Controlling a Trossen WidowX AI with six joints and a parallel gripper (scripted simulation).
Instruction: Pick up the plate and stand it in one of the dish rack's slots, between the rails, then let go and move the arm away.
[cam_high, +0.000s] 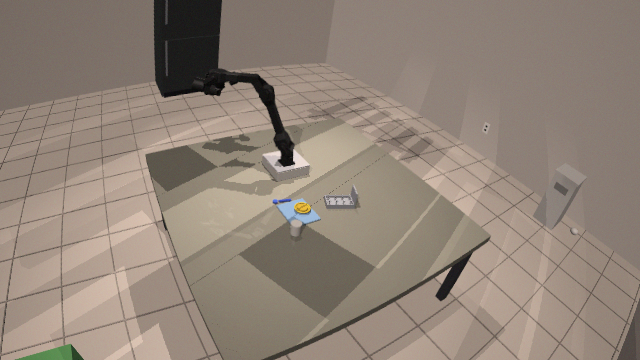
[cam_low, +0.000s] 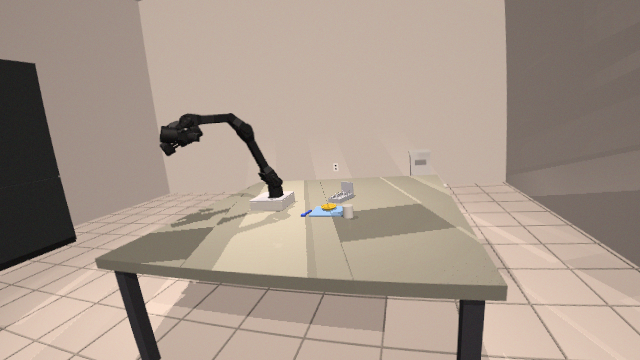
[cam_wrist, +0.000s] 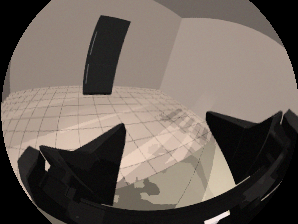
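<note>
Now: the yellow plate 670 mm ahead of my gripper tip, 370 mm below it and 100 mm to the left of it. Also, from my gripper tip: light blue mat 680 mm ahead, 380 mm below, 80 mm to the left; grey dish rack 700 mm ahead, 360 mm below, 280 mm to the left; blue spoon 580 mm ahead, 380 mm below, 50 mm to the left.
</note>
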